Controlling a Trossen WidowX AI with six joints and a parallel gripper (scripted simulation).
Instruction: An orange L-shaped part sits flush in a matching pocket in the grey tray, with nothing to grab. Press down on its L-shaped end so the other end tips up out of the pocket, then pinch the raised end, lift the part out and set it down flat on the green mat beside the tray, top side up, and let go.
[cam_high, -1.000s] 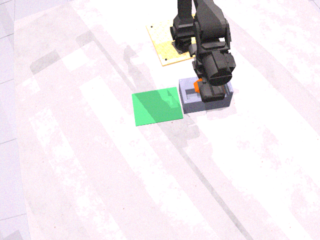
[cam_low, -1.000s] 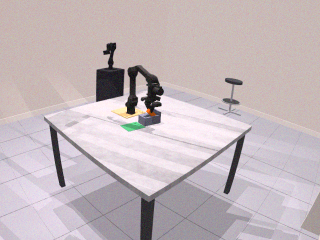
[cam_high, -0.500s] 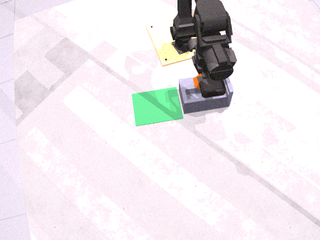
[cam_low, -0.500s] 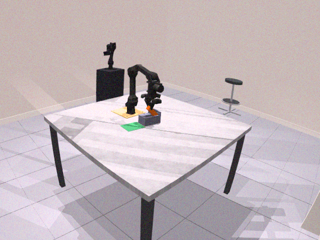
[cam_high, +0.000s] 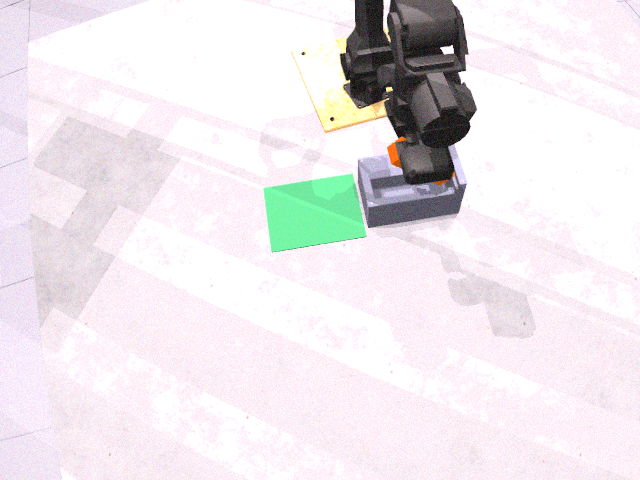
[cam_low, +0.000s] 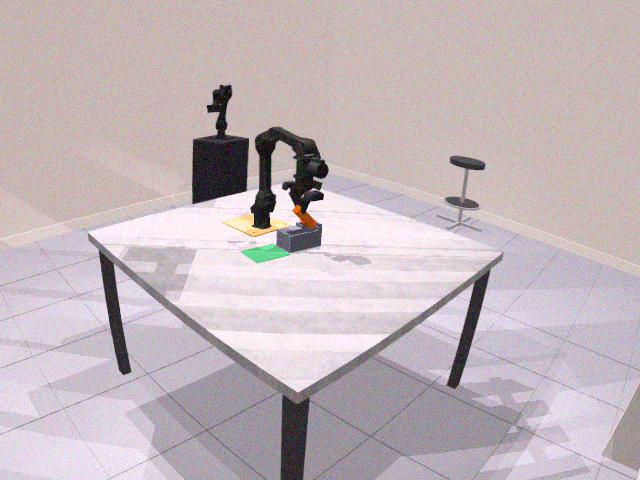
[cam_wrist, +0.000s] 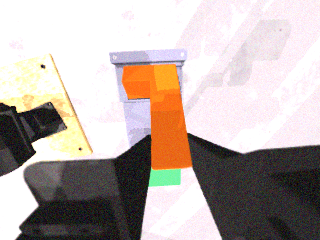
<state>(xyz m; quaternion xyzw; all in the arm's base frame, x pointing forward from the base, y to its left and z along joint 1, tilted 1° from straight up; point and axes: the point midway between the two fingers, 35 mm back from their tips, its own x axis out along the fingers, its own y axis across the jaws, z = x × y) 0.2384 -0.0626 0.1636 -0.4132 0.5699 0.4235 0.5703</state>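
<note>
Now: the green mat 60 mm behind my gripper tip, 130 mm to the right of it and 150 mm below it. From my gripper tip the other things lie so: grey tray 10 mm behind, 20 mm to the left, 150 mm below; orange L-shaped part 30 mm to the left, 30 mm below.
</note>
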